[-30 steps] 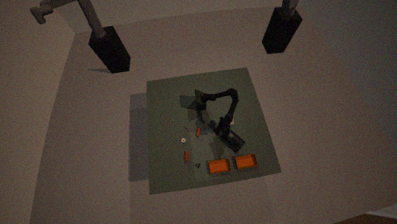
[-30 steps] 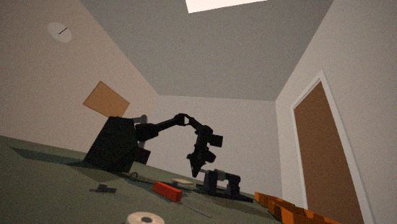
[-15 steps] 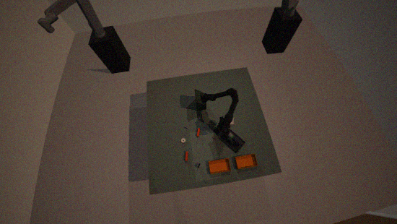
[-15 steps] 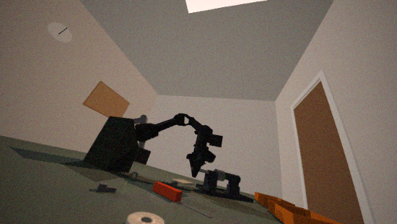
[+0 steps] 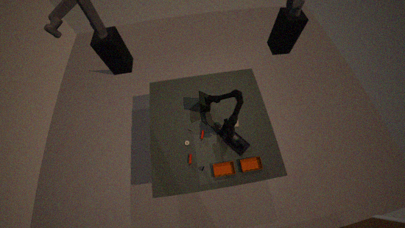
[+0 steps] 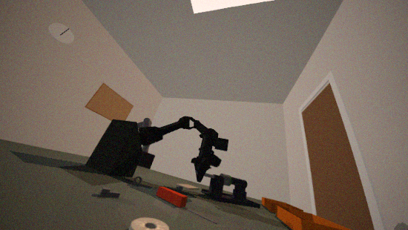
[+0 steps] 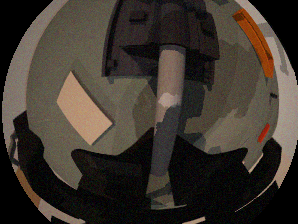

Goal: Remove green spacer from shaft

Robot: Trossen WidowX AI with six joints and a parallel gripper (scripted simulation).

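Now: the grey shaft 70 mm ahead of my gripper tip, 50 mm to the left of it and 30 mm above it. Round my gripper tip: white ring: 400 mm to the right, 60 mm ahead, 40 mm below; then beige card: 110 mm to the left, 80 mm behind, 40 mm below; then greenish spacer: 120 mm ahead, 90 mm to the left, 30 mm above.
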